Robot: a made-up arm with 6 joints.
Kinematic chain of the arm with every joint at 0, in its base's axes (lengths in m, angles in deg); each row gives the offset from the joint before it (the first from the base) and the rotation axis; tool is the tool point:
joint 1: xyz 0 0 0.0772 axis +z
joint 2: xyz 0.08 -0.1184 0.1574 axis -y
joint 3: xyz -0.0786 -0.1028 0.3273 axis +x
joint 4: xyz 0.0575 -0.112 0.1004 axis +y
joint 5: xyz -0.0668 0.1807 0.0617 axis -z
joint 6: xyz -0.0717 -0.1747 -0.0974 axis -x
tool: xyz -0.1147 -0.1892 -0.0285
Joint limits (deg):
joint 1: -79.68..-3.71
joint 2: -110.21..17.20
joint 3: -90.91..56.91
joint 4: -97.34..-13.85
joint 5: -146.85..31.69
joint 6: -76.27..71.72
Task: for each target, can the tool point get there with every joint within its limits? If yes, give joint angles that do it. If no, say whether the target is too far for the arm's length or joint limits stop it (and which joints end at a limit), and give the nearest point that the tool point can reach.
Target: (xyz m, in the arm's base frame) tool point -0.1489 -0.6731 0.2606
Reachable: yes | joints -50.19 -84.79 -36.20 -64.71 -2.00 -25.57
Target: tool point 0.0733 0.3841 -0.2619
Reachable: no: joint limits stop it (at a limit: joint 1, joint 2, joint 5) | nearest point 0.2148 0.1311 -0.0484 | short by 0.360 m
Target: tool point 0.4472 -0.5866 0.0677
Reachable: yes | joints -32.10 -88.99 -54.18 -63.89 -60.47 -33.56
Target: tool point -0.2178 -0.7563 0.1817
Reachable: yes | joints -64.09 -85.69 5.31 -71.59 -56.10 -3.17
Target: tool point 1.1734 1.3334 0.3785
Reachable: no: too far | nearest point 0.6015 0.1815 0.3074 | short by 1.288 m
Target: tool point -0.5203 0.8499 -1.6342
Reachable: no: too far | nearest point -0.1284 -0.1409 -0.1121 | short by 1.858 m
